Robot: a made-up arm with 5 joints.
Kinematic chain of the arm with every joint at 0, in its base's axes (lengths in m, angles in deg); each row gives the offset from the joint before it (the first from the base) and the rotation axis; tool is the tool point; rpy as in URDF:
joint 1: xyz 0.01 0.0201 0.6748 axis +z
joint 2: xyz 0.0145 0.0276 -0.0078 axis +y
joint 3: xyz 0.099 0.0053 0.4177 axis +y
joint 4: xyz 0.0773 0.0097 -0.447 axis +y
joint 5: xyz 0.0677 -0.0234 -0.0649 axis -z
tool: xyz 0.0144 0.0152 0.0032 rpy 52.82 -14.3 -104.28
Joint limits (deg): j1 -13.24..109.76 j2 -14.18..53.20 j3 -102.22..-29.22 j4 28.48..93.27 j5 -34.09..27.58
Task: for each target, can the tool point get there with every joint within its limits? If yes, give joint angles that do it. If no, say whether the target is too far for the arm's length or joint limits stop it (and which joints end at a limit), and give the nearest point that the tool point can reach.
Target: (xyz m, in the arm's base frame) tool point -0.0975 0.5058 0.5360
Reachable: yes | joints 97.94 21.68 -43.36 72.67 -28.26
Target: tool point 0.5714 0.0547 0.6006
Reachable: yes | joints -0.37 16.50 -45.56 50.69 -18.54
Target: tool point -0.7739 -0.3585 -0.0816
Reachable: no: too far | nearest point -0.1053 0.2286 0.3215 | short by 0.977 m
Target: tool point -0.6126 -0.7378 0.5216
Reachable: no: joint limits stop it (at a limit: joint 1, joint 2, joint 3, joint 4) | nearest point -0.0980 0.2036 0.3620 | short by 1.085 m
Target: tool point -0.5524 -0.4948 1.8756
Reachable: no: too far | nearest point -0.1732 0.4204 1.4406 | short by 1.082 m
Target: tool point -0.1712 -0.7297 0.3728
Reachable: no: joint limits stop it (at a limit: joint 1, joint 2, joint 3, joint 4, joint 5) | nearest point 0.2129 -0.0009 0.3486 | short by 0.824 m
